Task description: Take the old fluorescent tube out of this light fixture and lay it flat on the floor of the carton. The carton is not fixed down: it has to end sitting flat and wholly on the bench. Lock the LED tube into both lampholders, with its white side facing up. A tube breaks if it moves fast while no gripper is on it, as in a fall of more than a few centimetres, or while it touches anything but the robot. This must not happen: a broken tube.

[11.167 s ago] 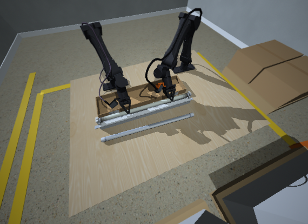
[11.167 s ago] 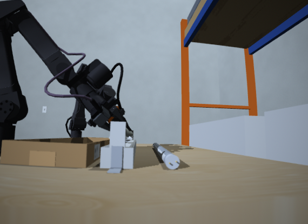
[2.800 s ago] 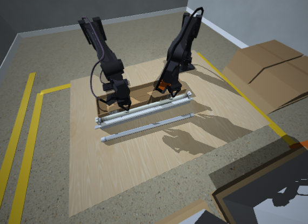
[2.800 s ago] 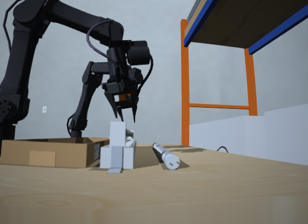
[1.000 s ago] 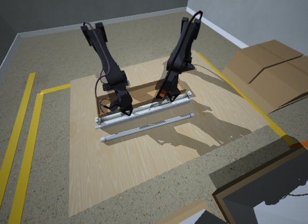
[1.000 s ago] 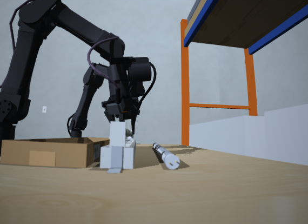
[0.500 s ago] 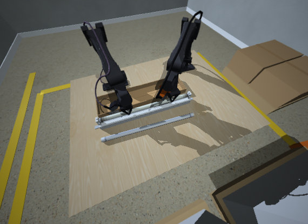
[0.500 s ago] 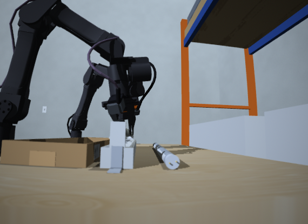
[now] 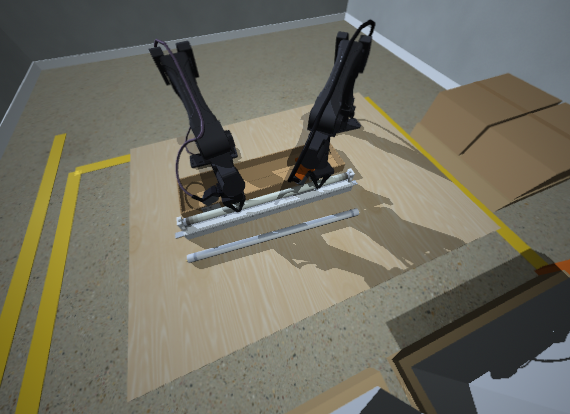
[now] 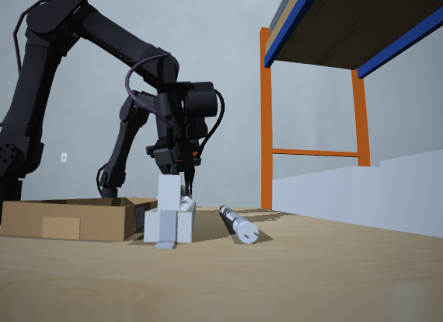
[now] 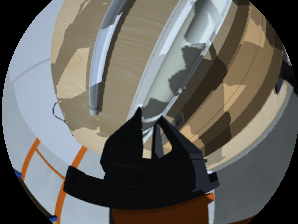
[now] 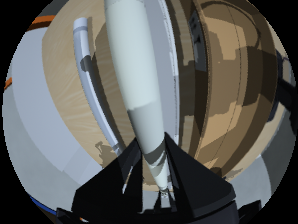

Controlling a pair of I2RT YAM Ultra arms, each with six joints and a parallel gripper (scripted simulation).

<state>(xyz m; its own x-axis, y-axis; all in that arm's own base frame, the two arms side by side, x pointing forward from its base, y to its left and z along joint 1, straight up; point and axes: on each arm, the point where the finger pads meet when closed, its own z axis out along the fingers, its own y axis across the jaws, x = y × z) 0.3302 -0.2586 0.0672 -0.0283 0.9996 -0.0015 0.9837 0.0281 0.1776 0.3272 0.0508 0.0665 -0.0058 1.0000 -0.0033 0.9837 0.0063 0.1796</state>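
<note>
The white fixture is 120 mm to the left of my right hand and 10 mm below it. The rest, counted from my right hand: brown carton: 140 mm behind, 120 mm to the left, 40 mm below; then LED tube: 110 mm ahead, 100 mm to the left, 50 mm below; then old fluorescent tube: 120 mm to the left.
</note>
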